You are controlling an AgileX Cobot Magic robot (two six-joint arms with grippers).
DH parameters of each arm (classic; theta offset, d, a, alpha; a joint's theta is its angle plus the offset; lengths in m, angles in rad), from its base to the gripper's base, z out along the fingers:
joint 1: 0 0.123 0 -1.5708
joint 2: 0.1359 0 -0.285 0
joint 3: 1.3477 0 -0.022 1.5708
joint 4: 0 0.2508 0 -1.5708
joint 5: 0 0 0.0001 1.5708
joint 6: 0 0.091 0 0
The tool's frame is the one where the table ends.
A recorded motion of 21 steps. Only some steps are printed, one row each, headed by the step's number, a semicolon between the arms.
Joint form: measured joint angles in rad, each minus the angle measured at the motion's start. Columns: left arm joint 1, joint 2, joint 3, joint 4, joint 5, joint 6; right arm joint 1, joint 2, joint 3, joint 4, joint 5, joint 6.
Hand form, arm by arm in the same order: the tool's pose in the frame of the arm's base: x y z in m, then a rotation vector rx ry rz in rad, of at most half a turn. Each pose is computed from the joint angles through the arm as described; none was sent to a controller.
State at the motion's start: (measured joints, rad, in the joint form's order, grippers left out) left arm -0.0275 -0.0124 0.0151 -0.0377 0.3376 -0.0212; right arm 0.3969 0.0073 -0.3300 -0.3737 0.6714 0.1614
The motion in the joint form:
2: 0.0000 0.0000 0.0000 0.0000 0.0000 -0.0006; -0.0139 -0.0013 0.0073 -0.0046 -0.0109 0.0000
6: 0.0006 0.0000 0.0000 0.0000 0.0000 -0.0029; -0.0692 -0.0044 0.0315 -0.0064 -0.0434 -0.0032
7: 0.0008 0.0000 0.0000 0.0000 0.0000 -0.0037; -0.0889 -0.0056 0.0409 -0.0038 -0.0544 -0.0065
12: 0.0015 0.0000 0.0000 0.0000 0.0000 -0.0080; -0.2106 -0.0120 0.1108 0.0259 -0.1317 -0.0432
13: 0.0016 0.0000 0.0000 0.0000 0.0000 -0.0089; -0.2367 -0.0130 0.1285 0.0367 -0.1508 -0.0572
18: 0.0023 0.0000 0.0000 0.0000 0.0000 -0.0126; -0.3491 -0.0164 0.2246 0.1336 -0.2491 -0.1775
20: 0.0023 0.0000 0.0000 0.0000 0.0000 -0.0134; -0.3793 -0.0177 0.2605 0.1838 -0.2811 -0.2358
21: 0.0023 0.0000 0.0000 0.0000 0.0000 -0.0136; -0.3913 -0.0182 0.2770 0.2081 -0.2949 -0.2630
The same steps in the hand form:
2: 0.0532 -0.0026 0.1783 -0.0184 1.8241 -0.0713; 0.0321 -0.0093 0.2625 -0.3045 1.7603 -0.0322
6: 0.0532 -0.0026 0.1783 -0.0211 1.8241 -0.0725; 0.0338 -0.0095 0.2579 -0.2692 1.7561 -0.0707
7: 0.0532 -0.0026 0.1783 -0.0220 1.8241 -0.0729; 0.0345 -0.0094 0.2558 -0.2577 1.7562 -0.0827
12: 0.0532 -0.0025 0.1783 -0.0265 1.8241 -0.0755; 0.0395 -0.0088 0.2400 -0.1996 1.7607 -0.1538
13: 0.0532 -0.0025 0.1783 -0.0275 1.8241 -0.0760; 0.0409 -0.0086 0.2358 -0.1912 1.7623 -0.1686
18: 0.0532 -0.0025 0.1783 -0.0315 1.8241 -0.0782; 0.0475 -0.0066 0.2119 -0.1823 1.7757 -0.2223
20: 0.0532 -0.0025 0.1783 -0.0322 1.8241 -0.0787; 0.0496 -0.0057 0.2025 -0.1880 1.7831 -0.2312
21: 0.0532 -0.0025 0.1783 -0.0324 1.8241 -0.0789; 0.0505 -0.0052 0.1981 -0.1909 1.7870 -0.2335

